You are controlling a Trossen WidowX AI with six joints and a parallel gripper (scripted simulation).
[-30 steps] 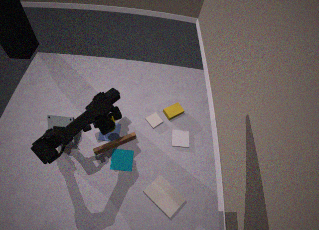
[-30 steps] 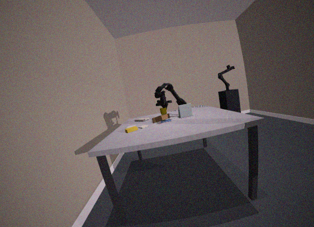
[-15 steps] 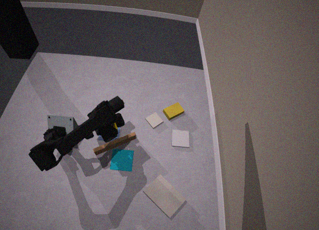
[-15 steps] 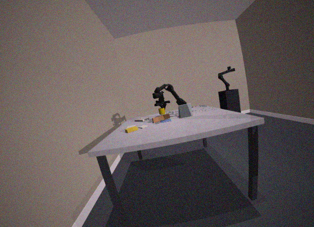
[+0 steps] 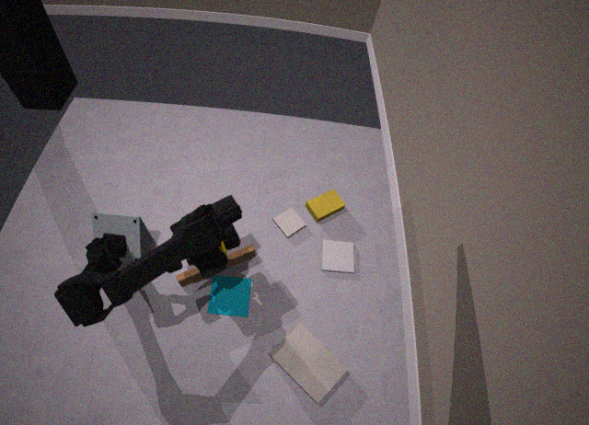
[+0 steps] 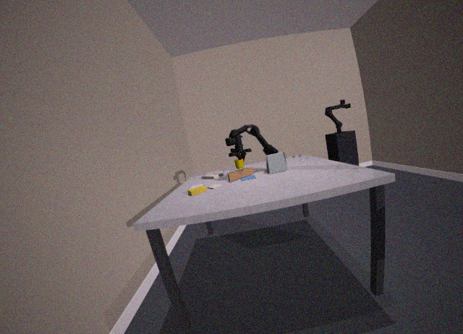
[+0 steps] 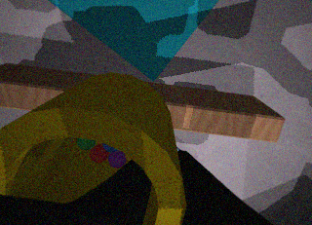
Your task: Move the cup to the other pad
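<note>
The teal pad lies 120 mm below my gripper tip, 70 mm ahead of it and 60 mm to the right of it. Also, from my gripper tip: wooden bar 90 mm below, 30 mm ahead, 10 mm to the left; then beige slab 300 mm ahead, 230 mm to the right, 100 mm below; then yellow block 340 mm ahead, 260 mm to the left, 100 mm below.
</note>
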